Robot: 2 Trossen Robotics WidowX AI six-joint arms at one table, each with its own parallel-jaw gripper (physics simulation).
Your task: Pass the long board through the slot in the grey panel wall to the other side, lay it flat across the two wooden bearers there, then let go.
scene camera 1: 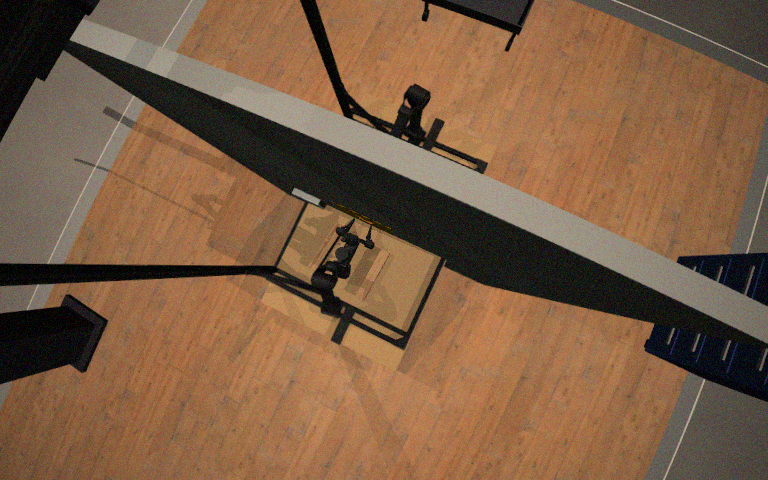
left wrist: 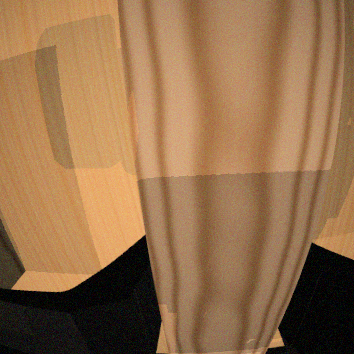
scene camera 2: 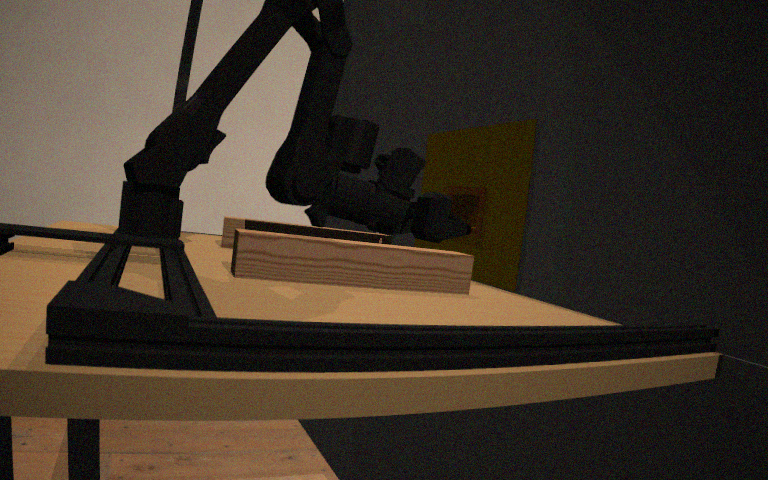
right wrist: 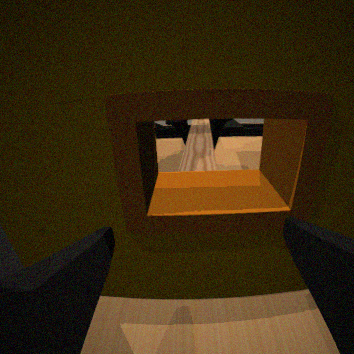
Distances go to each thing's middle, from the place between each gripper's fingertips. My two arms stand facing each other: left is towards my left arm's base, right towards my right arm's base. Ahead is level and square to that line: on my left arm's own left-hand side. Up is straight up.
I see the slot point(right wrist: 295, 123) 1 cm behind my left hand, 25 cm to the right of it and 8 cm above it.
Right now the slot is 3 cm to the left of my right hand, 3 cm above it and 1 cm ahead of it.
